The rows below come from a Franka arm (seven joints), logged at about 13 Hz.
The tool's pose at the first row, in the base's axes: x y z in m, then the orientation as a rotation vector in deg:
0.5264 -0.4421 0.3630 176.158 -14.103 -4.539
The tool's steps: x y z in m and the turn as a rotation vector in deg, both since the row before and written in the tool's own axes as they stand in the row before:
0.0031 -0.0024 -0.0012 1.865 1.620 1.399
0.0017 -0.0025 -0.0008 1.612 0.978 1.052
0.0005 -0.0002 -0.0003 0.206 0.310 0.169
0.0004 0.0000 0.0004 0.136 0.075 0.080
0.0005 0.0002 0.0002 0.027 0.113 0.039
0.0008 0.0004 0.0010 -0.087 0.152 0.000
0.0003 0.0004 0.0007 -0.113 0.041 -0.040
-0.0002 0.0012 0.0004 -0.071 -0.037 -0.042
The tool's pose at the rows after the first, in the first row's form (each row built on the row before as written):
0.5299 -0.4402 0.3639 177.709 -16.403 -1.774
0.5320 -0.4380 0.3646 179.057 -18.187 -0.005
0.5325 -0.4379 0.3649 -178.900 18.438 -0.512
0.5329 -0.4380 0.3645 -178.760 18.549 -0.650
0.5333 -0.4383 0.3643 -178.738 18.609 -0.830
0.5340 -0.4389 0.3633 -178.838 18.621 -1.054
0.5342 -0.4394 0.3626 -178.960 18.572 -1.100
0.5338 -0.4405 0.3622 -179.034 18.514 -1.031

